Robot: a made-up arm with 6 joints.
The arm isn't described. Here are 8 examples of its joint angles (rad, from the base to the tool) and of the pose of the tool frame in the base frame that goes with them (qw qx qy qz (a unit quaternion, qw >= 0); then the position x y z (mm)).
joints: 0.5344 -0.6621 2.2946 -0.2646 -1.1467 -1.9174
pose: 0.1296 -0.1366 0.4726 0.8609 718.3 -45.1 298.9
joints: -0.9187 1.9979 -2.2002 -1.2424 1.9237 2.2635
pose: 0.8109 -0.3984 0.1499 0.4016 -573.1 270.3 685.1
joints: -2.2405 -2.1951 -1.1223 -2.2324 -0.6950 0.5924
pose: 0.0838 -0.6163 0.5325 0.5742 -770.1 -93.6 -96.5
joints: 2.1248 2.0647 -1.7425 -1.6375 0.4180 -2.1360
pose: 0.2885 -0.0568 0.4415 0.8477 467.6 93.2 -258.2
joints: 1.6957 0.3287 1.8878 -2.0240 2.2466 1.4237
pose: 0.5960 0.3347 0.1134 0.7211 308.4 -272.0 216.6
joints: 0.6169 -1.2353 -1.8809 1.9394 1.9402 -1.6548
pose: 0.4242 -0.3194 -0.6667 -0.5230 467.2 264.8 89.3
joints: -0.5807 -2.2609 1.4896 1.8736 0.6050 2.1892
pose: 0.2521 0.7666 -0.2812 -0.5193 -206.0 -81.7 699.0
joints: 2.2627 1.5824 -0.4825 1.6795 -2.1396 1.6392
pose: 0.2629 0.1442 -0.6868 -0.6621 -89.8 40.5 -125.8
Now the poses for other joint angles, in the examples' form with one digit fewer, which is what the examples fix.
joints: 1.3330 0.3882 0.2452 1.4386 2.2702 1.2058
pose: 0.210 0.944 -0.125 -0.221 304 -433 -398
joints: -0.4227 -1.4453 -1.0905 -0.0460 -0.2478 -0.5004
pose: 0.472 0.406 0.179 0.762 196 29 755
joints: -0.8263 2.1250 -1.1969 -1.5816 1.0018 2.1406
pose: 0.345 -0.374 0.540 0.671 -329 155 883
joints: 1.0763 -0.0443 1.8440 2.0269 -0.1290 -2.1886
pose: 0.485 -0.644 0.304 0.507 363 -16 108
